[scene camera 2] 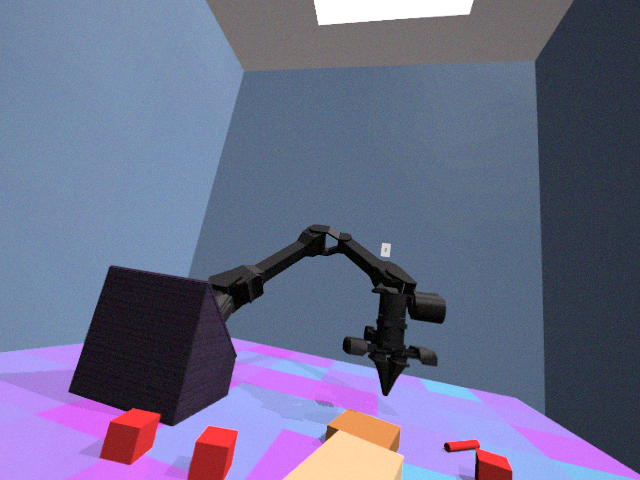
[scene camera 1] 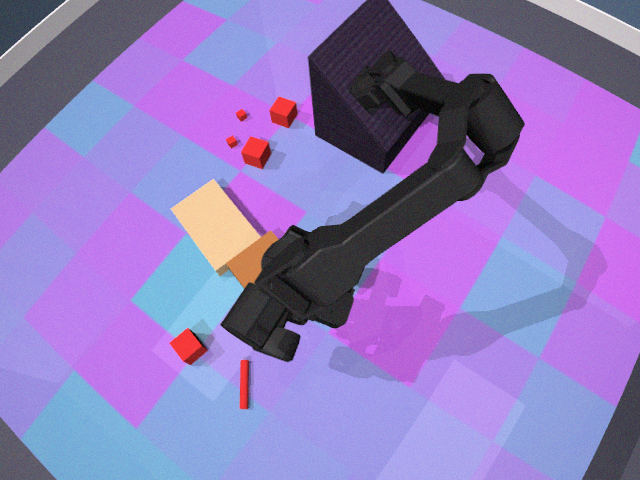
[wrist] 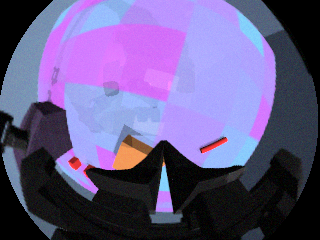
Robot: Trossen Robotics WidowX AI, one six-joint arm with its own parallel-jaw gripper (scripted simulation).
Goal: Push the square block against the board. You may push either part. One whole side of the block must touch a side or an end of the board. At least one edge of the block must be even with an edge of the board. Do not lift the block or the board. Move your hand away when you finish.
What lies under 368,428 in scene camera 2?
A square block.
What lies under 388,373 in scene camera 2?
My gripper.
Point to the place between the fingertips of my gripper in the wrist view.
163,143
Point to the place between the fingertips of my gripper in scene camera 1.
At 298,310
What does my gripper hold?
Nothing.
